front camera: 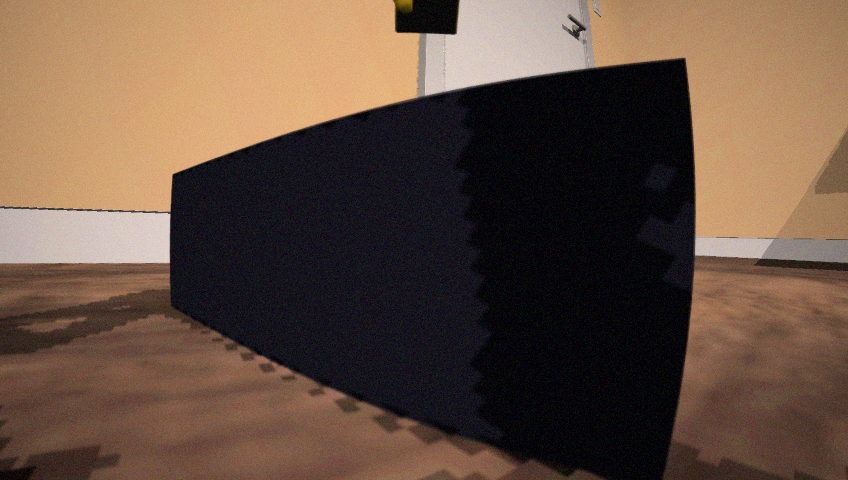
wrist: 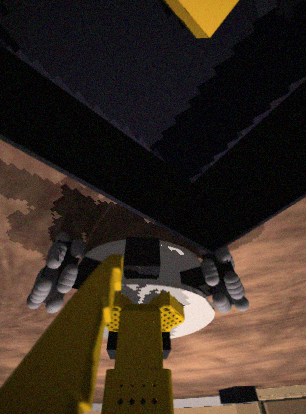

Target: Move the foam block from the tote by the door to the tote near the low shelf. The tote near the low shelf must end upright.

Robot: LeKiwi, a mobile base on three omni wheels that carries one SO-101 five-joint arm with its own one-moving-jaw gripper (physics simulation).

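Places are measured from the arm's base along level axes (x ahead, y left, z up), in millimetres.
Pixels of known places: hand, tool point: point(front camera: 411, 2) point(wrist: 122, 267); arm's base, link origin: point(wrist: 140, 300).
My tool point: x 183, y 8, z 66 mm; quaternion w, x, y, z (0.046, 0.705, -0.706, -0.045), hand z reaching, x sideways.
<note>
Ahead of a thing's pixels: the offset from my tool point to its top centre. "pt": to the spot under its first point.
The dark tote @[98 mm ahead, 1 mm left, 56 mm down] point(front camera: 327, 237) point(wrist: 215, 215) by the door stands upright right in front of the base and fills much of both views. The yellow foam block @[pt 72 mm ahead, 37 mm right, 108 mm down] point(wrist: 205, 17) lies inside it, cut off by the top edge of the wrist view; the tote's wall hides it from the front camera. My gripper point(wrist: 116, 265) is fully open and empty: one notched jaw shows at lower left, its tip drawn over my own base, outside the tote's near corner and well away from the block. The tote near the low shelf cannot be made out with certainty.
The white door point(front camera: 505, 50) stands behind the tote, between orange walls. A black and yellow arm part @[pt 63 mm ahead, 7 mm right, 36 mm up] point(front camera: 426, 16) hangs at the top of the front view. My round base point(wrist: 192, 307) with grey wheels is close to the tote's corner. A small black shape point(wrist: 237, 395) shows far back.
</note>
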